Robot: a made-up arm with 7 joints.
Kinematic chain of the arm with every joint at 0, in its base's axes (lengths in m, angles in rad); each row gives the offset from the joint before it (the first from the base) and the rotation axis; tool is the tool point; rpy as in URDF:
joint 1: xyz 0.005 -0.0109 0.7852 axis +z
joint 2: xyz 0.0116 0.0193 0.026 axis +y
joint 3: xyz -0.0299 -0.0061 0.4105 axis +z
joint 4: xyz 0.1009 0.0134 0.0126 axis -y
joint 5: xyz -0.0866 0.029 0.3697 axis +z
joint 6: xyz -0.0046 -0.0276 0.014 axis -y
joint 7: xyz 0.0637 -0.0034 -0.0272 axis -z
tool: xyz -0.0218 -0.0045 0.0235 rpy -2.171 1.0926 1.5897
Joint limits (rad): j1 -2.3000..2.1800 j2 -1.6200..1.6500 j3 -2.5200..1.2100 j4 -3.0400..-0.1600 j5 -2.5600..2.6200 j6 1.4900..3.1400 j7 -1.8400..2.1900
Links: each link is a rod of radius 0.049 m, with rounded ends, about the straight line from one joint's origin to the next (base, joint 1, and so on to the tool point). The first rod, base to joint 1, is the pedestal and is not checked.
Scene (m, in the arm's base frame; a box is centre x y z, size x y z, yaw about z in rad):
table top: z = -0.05
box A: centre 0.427 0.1 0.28 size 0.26 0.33 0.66 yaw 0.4
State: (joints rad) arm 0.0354 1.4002 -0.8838 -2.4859 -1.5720 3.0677 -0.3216
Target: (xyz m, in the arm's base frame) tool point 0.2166 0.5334 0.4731
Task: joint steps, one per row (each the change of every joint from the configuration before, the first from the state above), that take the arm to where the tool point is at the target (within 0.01 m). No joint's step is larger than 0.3 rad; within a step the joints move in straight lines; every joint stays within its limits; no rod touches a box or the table.
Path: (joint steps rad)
1: 0.0867 -0.2923 -0.0796 -0.0111 0.2044 -0.0413 -0.0062
2: 0.0867 -0.2922 -0.0795 -0.0112 0.2043 -0.0414 -0.0062
3: 0.0868 -0.2923 -0.0796 -0.0111 0.2044 -0.0413 -0.0062
4: 0.0867 -0.2922 -0.0795 -0.0112 0.2044 -0.0414 -0.0062
5: 0.0867 -0.2923 -0.0796 -0.0111 0.2044 -0.0413 -0.0061
6: 0.0867 -0.2923 -0.0795 -0.0112 0.2043 -0.0414 -0.0062
7: 0.0867 -0.2922 -0.0796 -0.0111 0.2044 -0.0413 -0.0062
8: 0.0506 0.2762 0.2096 0.1031 -0.2032 0.0369 -0.0029
9: 0.0507 0.2762 0.2095 0.1032 -0.2032 0.0369 -0.0029
10: 0.0506 0.2762 0.2096 0.1032 -0.2032 0.0370 -0.0029
11: 0.0506 0.2762 0.2095 0.1031 -0.2032 0.0369 -0.0029
12: 0.0506 0.2762 0.2096 0.1032 -0.2032 0.0370 -0.0029
13: 0.0507 0.2762 0.2095 0.1031 -0.2033 0.0369 -0.0029
14: 0.0506 0.2762 0.2096 0.1032 -0.2032 0.0369 -0.0029

